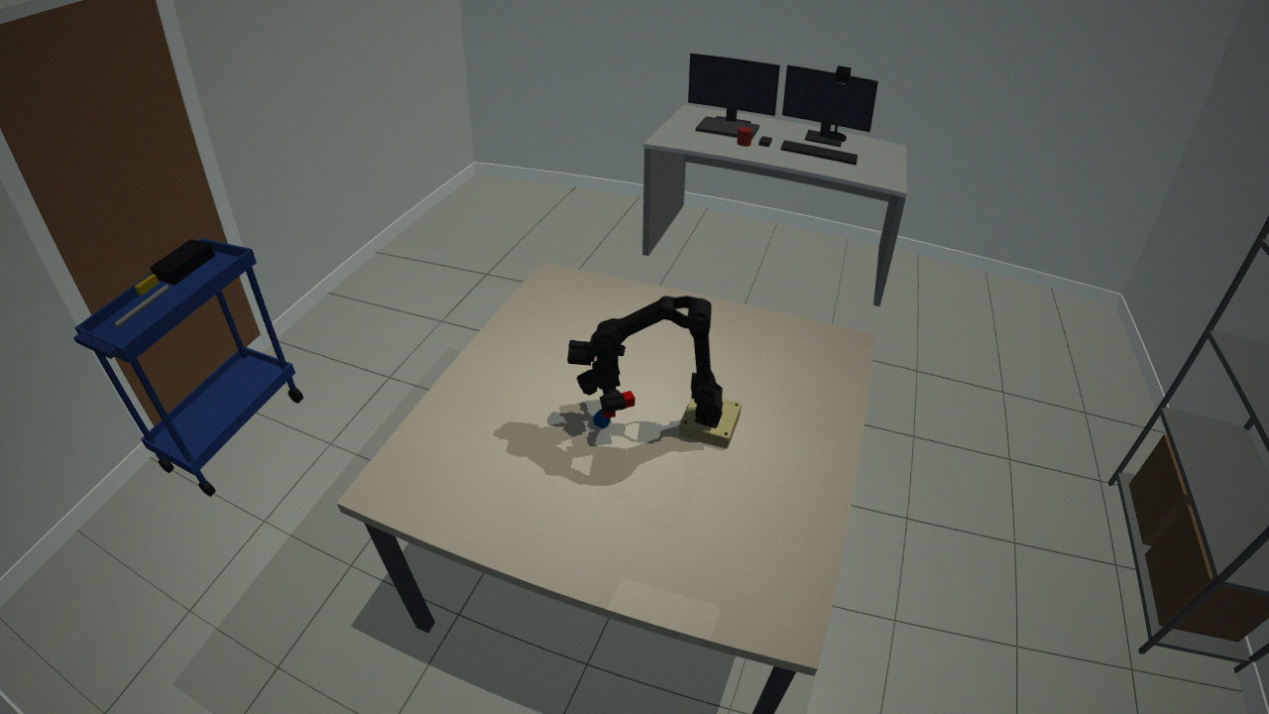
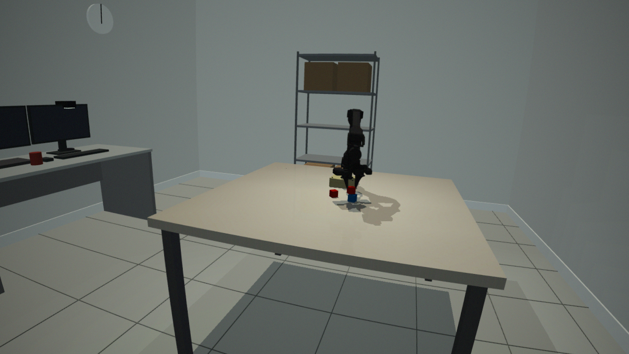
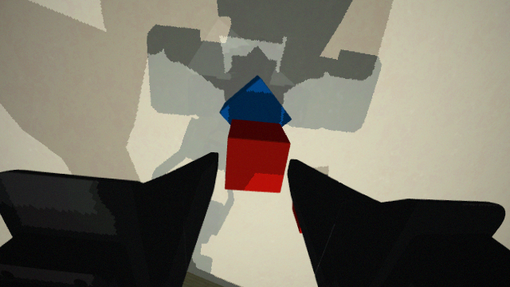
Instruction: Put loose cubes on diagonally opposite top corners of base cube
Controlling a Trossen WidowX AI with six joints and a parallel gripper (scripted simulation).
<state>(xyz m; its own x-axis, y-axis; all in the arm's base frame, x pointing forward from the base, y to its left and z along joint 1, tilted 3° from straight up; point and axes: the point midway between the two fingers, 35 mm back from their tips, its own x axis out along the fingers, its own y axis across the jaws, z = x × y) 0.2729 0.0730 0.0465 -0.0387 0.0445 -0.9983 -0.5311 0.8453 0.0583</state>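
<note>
Now: gripper tip 1 cm above the red cube. The rest, counted from my gripper tip: blue cube (4 cm below, 2 cm ahead, 1 cm to the left).
</note>
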